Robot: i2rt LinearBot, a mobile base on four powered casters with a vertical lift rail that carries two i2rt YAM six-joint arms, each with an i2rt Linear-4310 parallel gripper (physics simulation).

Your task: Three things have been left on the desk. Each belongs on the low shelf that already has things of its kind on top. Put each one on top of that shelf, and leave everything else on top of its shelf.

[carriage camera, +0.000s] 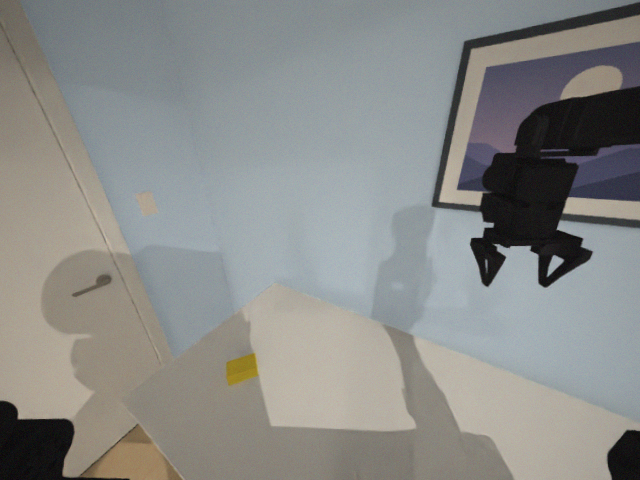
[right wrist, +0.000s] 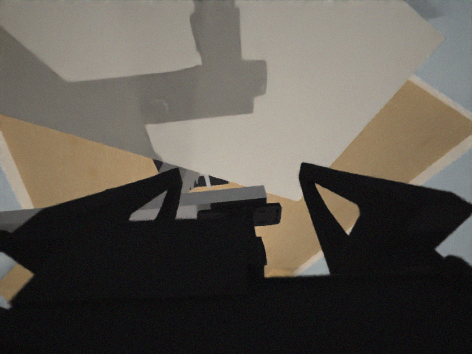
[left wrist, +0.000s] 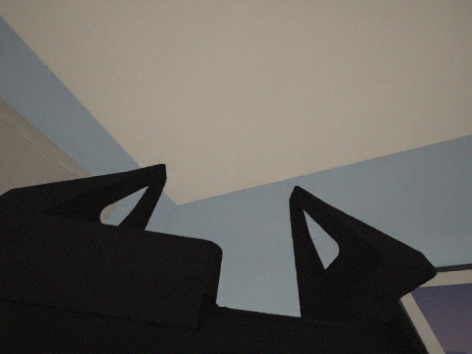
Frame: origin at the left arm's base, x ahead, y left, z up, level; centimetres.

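Seen in the pictures: left gripper, fingertip midpoint: [left wrist: 229, 182]; right gripper, fingertip midpoint: [carriage camera: 513, 285] [right wrist: 239, 172]; right arm's base, link origin: [right wrist: 239, 216].
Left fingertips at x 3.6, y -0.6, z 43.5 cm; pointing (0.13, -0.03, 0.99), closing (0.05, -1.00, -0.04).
Note:
Offsets run from my left fingertips to a thing's middle. Level surfaces: height alone.
A yellow block @(dx +40.9, dy -0.8, dz -77.7 cm) [carriage camera: 241, 369] lies on the pale desk @(dz -80.0 cm) [carriage camera: 330, 372] [right wrist: 330, 75], near its left edge in the carriage view. A small, faint, pale round shape @(dx +15.3, dy -41.4, dz -78.8 cm) [right wrist: 160, 105] shows in shadow on the desk in the right wrist view; what it is cannot be told. My right gripper [carriage camera: 515, 285] [right wrist: 239, 172] is open and empty, pointing down above the desk. My left gripper [left wrist: 229, 182] is open and empty, pointing up toward the ceiling, away from the desk. The low shelves do not show in these views.
The blue wall [carriage camera: 310, 180] stands behind the desk, with a framed picture [carriage camera: 473, 124]. A door [carriage camera: 46, 206] with a handle is at the left. In the right wrist view, my grey robot structure [right wrist: 227, 195] is close to the desk's near edge.

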